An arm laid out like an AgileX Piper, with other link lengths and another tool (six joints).
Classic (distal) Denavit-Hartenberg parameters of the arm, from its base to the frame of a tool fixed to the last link. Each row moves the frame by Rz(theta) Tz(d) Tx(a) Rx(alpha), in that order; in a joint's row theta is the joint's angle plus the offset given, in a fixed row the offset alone. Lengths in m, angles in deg.
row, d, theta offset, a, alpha
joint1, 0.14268, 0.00, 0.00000, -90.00
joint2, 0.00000, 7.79, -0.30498, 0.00
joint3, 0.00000, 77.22, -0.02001, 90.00
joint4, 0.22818, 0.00, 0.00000, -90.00
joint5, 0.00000, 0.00, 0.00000, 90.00
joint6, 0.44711, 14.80, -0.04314, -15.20
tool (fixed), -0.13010, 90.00, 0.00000, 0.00
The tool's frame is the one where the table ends.
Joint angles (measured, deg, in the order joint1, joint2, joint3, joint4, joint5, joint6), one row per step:
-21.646, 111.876, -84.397, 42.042, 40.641, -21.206
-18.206, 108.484, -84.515, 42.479, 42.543, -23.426
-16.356, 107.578, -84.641, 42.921, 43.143, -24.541
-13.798, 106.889, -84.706, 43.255, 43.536, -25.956
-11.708, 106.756, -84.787, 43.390, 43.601, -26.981
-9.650, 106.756, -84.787, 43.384, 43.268, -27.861
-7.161, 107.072, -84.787, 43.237, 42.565, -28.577
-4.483, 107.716, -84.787, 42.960, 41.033, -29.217
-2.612, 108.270, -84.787, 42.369, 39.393, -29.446
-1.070, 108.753, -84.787, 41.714, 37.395, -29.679
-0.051, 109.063, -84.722, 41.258, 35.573, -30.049
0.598, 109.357, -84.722, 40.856, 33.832, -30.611
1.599, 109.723, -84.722, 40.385, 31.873, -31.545
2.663, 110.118, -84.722, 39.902, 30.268, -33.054
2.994, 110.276, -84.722, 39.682, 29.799, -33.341
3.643, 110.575, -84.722, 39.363, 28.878, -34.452
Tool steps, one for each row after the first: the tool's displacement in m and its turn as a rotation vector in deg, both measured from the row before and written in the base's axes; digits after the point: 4 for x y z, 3 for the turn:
0.0050, 0.0427, 0.0323, -1.342, -2.805, 6.089
0.0024, 0.0219, 0.0100, -0.377, -1.040, 2.883
0.0022, 0.0281, 0.0079, -0.649, -0.996, 3.700
0.0015, 0.0217, 0.0027, -0.550, -0.543, 2.802
0.0015, 0.0196, 0.0014, -0.668, -0.543, 2.448
0.0017, 0.0222, -0.0012, -0.749, -0.425, 2.565
0.0036, 0.0210, -0.0028, -1.014, -0.667, 2.205
0.0038, 0.0119, -0.0023, -1.085, -0.686, 1.158
0.0052, 0.0075, -0.0006, -1.223, -1.059, 0.646
0.0050, 0.0035, 0.0008, -1.065, -1.125, 0.282
0.0055, 0.0003, 0.0017, -1.110, -1.234, 0.087
0.0058, 0.0035, 0.0020, -1.455, -1.479, 0.589
0.0046, 0.0059, 0.0012, -1.767, -1.401, 1.265
0.0012, 0.0018, -0.0003, -0.490, -0.319, 0.317
0.0025, 0.0040, 0.0002, -1.217, -0.830, 0.949

